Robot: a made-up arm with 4 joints.
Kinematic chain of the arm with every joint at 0, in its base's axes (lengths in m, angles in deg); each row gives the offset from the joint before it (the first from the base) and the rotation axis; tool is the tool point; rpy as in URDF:
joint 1: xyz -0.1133 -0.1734 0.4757 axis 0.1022 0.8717 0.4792
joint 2: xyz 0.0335 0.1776 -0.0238 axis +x
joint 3: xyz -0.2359 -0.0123 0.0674 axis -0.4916 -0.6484 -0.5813
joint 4: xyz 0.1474 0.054 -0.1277 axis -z
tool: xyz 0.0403 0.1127 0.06 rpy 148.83 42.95 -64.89
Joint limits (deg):
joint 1: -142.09..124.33
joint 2: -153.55..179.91
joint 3: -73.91..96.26
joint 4: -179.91..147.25
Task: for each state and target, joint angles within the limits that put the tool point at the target. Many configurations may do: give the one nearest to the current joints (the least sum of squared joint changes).
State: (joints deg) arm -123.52 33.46 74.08 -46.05
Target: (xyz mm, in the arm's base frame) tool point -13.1 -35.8 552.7
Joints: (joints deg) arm -125.88 29.67 59.27 -57.76
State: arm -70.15 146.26 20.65 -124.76
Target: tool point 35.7 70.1 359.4
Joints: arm -69.11 172.69 40.63 -157.80
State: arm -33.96 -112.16 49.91 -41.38
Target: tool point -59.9 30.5 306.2
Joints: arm -30.23 -75.62 10.92 -42.62
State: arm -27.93 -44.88 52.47 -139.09
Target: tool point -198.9 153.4 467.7
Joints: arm -46.62 -81.01 70.95 -170.56
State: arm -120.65 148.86 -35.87 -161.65
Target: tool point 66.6 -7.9 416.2
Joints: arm -118.59 164.70 -43.45 -153.20
